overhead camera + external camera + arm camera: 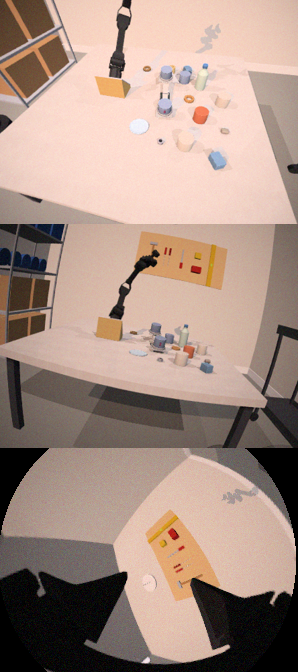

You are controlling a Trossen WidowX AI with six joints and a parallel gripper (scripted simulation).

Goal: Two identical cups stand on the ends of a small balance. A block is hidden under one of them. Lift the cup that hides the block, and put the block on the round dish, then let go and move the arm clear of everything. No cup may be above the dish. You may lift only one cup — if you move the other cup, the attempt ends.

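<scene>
Right now the teal block is 12 cm ahead of my gripper tip, 55 cm to the right of it and 64 cm below it. Also, from my gripper tip: bottle (31 cm ahead, 27 cm to the right, 57 cm below); then round pale dish (67 cm to the right, 68 cm below); then orange-red cylinder (33 cm ahead, 55 cm to the right, 64 cm below).
</scene>
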